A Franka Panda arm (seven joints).
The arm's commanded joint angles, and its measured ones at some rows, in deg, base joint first. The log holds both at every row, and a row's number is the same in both.
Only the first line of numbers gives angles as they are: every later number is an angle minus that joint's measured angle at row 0.
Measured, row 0: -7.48 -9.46 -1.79 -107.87 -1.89 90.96 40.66
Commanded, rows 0 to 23: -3.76 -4.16 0.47 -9.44 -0.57 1.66 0.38; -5.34 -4.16 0.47 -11.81 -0.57 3.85 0.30; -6.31 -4.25 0.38 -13.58 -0.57 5.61 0.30; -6.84 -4.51 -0.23 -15.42 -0.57 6.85 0.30; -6.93 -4.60 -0.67 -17.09 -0.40 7.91 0.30; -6.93 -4.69 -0.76 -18.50 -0.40 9.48 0.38; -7.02 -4.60 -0.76 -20.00 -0.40 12.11 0.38; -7.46 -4.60 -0.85 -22.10 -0.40 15.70 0.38; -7.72 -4.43 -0.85 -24.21 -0.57 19.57 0.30; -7.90 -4.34 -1.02 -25.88 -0.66 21.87 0.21; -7.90 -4.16 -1.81 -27.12 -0.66 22.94 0.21; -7.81 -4.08 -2.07 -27.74 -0.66 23.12 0.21; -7.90 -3.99 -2.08 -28.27 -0.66 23.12 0.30; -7.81 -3.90 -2.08 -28.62 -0.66 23.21 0.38; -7.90 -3.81 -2.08 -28.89 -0.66 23.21 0.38; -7.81 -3.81 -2.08 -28.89 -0.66 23.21 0.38; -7.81 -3.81 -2.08 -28.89 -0.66 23.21 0.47; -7.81 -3.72 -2.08 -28.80 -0.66 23.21 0.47; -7.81 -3.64 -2.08 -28.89 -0.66 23.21 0.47; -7.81 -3.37 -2.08 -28.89 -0.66 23.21 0.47; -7.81 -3.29 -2.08 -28.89 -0.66 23.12 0.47; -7.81 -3.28 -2.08 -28.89 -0.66 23.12 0.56; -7.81 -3.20 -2.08 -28.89 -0.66 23.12 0.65; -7.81 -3.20 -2.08 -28.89 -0.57 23.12 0.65
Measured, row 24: -7.63 -2.90 -2.29 -26.90 -0.13 22.40 0.00
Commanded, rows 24 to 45: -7.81 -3.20 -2.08 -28.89 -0.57 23.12 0.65; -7.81 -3.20 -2.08 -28.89 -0.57 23.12 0.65; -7.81 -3.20 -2.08 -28.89 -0.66 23.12 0.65; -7.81 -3.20 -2.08 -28.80 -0.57 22.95 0.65; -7.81 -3.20 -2.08 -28.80 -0.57 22.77 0.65; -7.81 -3.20 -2.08 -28.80 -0.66 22.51 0.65; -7.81 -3.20 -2.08 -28.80 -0.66 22.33 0.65; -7.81 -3.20 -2.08 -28.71 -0.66 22.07 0.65; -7.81 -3.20 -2.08 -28.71 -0.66 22.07 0.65; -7.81 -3.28 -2.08 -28.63 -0.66 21.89 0.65; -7.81 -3.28 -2.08 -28.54 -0.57 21.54 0.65; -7.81 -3.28 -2.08 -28.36 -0.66 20.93 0.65; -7.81 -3.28 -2.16 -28.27 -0.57 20.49 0.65; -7.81 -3.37 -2.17 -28.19 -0.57 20.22 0.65; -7.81 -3.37 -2.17 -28.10 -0.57 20.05 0.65; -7.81 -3.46 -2.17 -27.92 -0.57 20.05 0.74; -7.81 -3.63 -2.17 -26.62 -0.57 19.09 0.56; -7.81 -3.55 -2.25 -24.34 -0.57 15.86 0.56; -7.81 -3.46 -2.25 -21.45 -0.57 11.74 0.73; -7.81 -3.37 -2.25 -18.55 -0.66 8.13 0.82; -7.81 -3.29 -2.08 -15.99 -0.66 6.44 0.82; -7.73 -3.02 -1.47 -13.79 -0.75 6.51 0.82
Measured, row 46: -7.88 -3.11 -2.48 -21.57 -0.45 12.09 0.02
